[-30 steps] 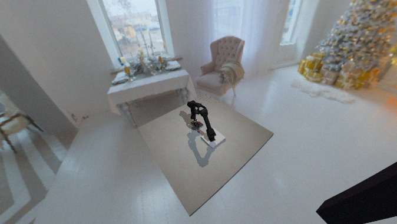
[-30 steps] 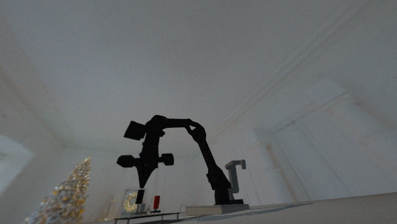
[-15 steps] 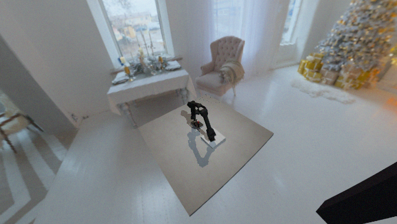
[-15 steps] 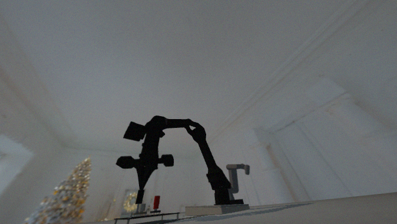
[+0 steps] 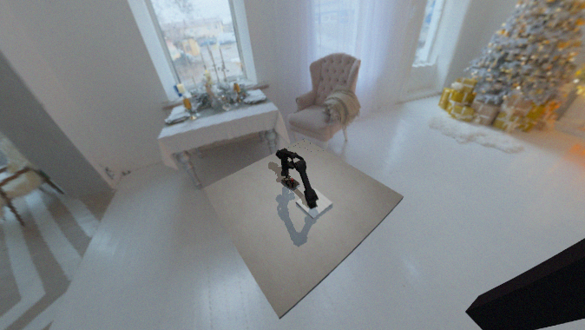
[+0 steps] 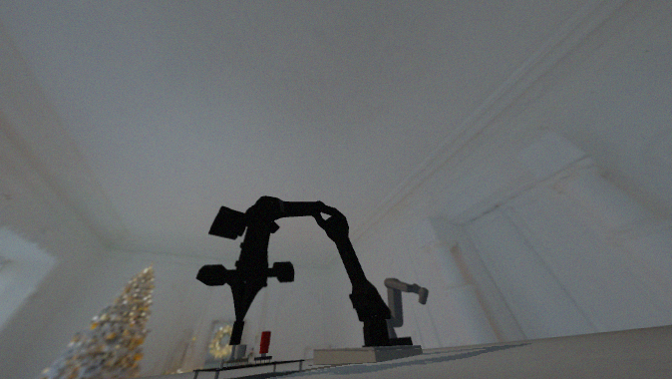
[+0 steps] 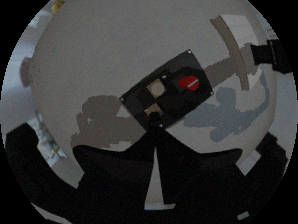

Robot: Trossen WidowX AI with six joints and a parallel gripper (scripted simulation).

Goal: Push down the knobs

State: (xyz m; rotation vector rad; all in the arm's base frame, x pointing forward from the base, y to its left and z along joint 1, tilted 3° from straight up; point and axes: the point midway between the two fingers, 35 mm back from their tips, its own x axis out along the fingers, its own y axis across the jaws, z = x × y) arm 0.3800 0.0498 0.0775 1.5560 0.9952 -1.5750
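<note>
Now: gripper tip 10 mm above the black knob. Also, from my gripper tip: red knob 60 mm behind, 30 mm to the right, 30 mm below.
</note>
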